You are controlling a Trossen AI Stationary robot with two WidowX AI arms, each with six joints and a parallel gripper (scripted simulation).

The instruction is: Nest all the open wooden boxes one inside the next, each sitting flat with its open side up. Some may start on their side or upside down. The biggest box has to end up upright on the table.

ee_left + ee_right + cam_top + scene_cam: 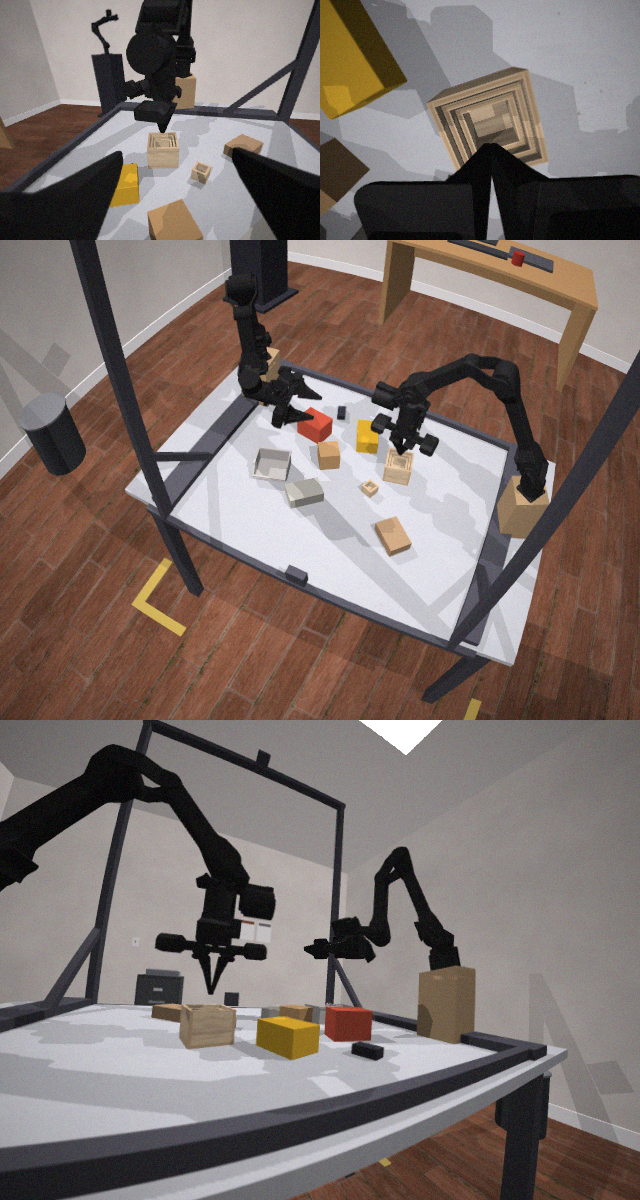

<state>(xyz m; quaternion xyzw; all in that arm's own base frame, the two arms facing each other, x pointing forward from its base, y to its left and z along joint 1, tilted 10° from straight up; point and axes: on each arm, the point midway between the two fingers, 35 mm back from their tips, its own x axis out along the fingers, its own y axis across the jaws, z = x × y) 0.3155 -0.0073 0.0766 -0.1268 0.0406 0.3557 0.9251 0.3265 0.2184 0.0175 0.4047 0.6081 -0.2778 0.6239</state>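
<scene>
The tan cube lies 20 mm ahead of my left hand, 70 mm to the right of it and 180 mm below it. From my left hand the other things lie so: red block: 100 mm ahead, 30 mm to the left, 180 mm below; then grey block: 120 mm behind, 90 mm to the right, 190 mm below; then white tray: 100 mm behind, 40 mm to the left, 180 mm below.
</scene>
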